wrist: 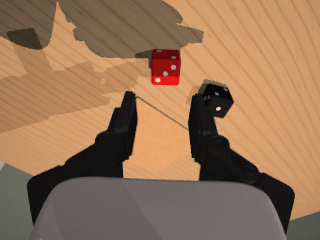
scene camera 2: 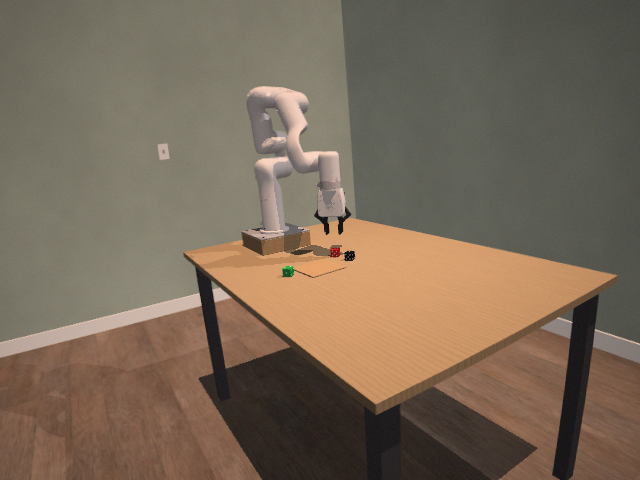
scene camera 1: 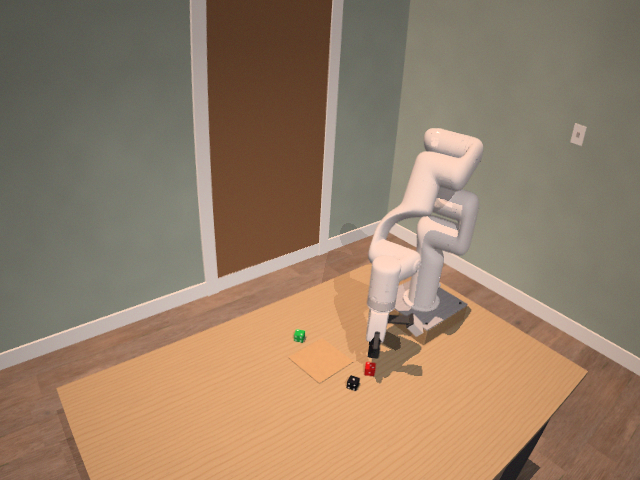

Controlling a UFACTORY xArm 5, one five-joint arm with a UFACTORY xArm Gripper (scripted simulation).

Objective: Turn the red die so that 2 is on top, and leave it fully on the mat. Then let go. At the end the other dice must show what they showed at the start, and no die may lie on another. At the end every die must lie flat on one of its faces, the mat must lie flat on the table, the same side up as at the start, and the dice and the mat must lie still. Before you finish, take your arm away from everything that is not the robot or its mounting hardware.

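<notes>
Visible: a red die (wrist: 165, 64), a black die (wrist: 218, 99) and a tan mat (wrist: 160, 140). The gripper (scene camera 2: 333, 234) is visible too, and it appears in the wrist view (wrist: 163, 106) as well.
</notes>
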